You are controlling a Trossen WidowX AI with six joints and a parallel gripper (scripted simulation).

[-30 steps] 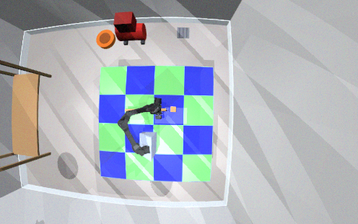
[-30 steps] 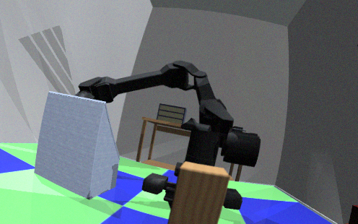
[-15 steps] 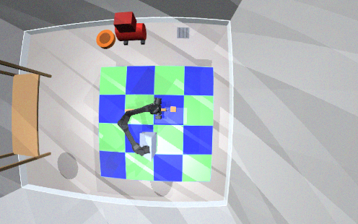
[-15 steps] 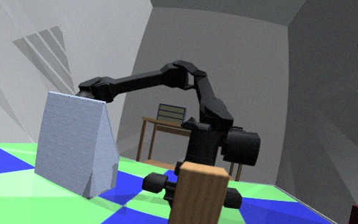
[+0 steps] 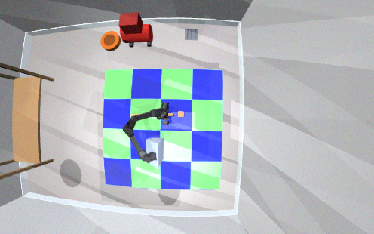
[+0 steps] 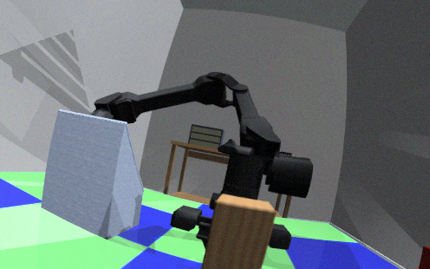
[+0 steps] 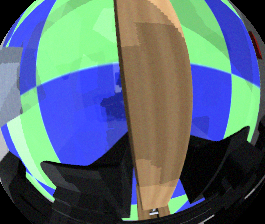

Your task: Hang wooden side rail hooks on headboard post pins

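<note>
Now: the headboard post 10 mm behind my gripper tip, 150 mm to the right of it and 60 mm above it.
</note>
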